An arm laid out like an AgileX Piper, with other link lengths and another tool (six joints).
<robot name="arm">
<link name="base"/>
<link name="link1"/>
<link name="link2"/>
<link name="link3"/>
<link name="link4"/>
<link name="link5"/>
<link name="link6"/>
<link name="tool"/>
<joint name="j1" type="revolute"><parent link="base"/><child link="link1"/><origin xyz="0.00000 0.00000 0.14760" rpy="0.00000 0.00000 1.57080"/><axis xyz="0 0 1"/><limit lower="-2.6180" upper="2.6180"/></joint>
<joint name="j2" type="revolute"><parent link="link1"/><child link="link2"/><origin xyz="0.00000 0.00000 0.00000" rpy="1.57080 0.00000 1.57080"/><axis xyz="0 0 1"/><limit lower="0.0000" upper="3.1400"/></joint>
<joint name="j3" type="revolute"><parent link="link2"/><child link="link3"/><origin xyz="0.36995 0.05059 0.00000"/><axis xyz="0 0 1"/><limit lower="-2.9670" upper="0.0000"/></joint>
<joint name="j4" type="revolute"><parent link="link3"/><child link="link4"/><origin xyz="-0.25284 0.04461 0.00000" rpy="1.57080 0.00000 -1.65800"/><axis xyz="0 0 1"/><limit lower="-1.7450" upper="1.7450"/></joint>
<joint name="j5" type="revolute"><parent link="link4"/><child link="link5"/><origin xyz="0.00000 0.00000 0.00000" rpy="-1.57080 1.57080 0.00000"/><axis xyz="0 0 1"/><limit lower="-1.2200" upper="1.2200"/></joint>
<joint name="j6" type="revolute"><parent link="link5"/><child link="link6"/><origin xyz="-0.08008 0.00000 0.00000" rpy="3.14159 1.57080 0.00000"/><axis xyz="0 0 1"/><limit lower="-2.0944" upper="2.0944"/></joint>
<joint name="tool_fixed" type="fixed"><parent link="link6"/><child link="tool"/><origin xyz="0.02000 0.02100 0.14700" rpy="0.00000 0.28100 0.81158"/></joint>
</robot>
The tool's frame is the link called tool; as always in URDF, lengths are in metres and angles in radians.
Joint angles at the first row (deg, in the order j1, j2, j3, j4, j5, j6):
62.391, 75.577, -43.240, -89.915, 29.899, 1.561
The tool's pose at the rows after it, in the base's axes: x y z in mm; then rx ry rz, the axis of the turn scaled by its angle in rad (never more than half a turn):
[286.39 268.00 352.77 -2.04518 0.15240 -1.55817]
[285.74 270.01 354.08 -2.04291 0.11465 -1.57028]
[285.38 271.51 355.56 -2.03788 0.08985 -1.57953]
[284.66 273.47 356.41 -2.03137 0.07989 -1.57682]
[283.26 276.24 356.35 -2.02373 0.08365 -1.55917]
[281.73 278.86 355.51 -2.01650 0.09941 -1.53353]
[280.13 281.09 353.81 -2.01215 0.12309 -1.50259]
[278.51 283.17 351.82 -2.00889 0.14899 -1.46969]
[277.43 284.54 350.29 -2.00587 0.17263 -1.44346]
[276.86 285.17 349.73 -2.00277 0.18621 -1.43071]
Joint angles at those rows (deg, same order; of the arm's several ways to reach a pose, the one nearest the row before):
62.391, 75.559, -43.240, -90.099, 29.332, 0.225
62.391, 75.539, -43.241, -90.702, 29.047, -0.905
62.390, 75.520, -43.240, -91.433, 28.868, -1.350
62.391, 75.521, -43.241, -92.146, 28.455, -0.965
62.385, 75.535, -43.218, -92.876, 27.657, 0.313
62.365, 75.564, -43.146, -93.611, 26.763, 2.252
62.339, 75.601, -43.059, -94.040, 25.851, 4.321
62.294, 75.639, -42.969, -94.371, 24.910, 6.418
62.234, 75.671, -42.895, -94.699, 24.209, 8.261
62.243, 75.679, -42.832, -95.062, 23.938, 9.464

